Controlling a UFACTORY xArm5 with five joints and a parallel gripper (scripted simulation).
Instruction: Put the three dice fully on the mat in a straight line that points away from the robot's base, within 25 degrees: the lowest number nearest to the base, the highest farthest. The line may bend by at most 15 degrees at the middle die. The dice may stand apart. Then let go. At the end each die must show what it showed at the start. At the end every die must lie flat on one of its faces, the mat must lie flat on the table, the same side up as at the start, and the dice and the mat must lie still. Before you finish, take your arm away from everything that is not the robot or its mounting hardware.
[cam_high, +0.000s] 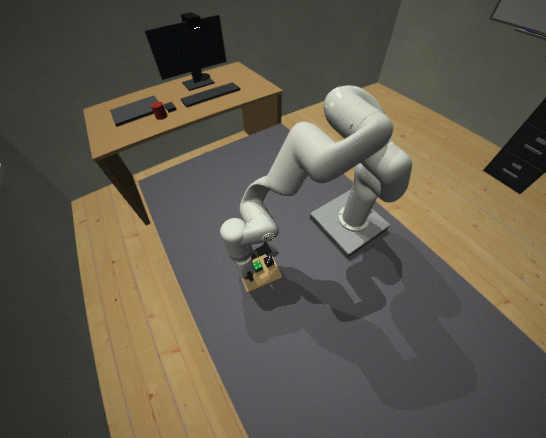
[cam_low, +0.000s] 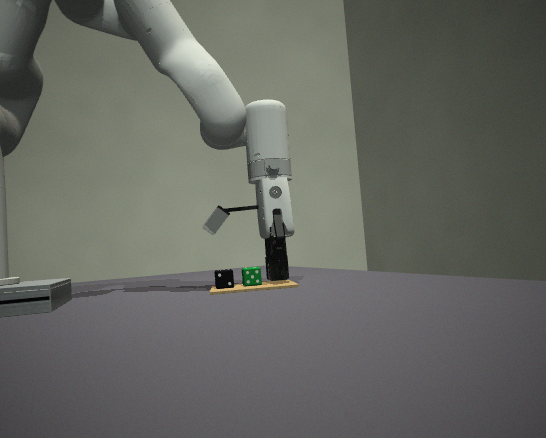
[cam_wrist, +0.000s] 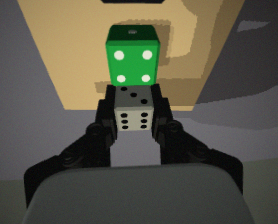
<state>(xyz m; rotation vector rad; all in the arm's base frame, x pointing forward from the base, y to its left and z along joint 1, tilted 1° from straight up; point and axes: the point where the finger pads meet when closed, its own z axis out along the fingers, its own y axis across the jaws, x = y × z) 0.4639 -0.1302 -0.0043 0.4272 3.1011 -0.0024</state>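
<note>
Now: hand 1 cm above the white die. From my hand the other things lie so: tan mat: 4 cm behind, 1 cm to the left, 3 cm below; green die: 4 cm behind, 1 cm to the left, 1 cm below; black die: 9 cm behind, 2 cm to the left, 1 cm below.
</note>
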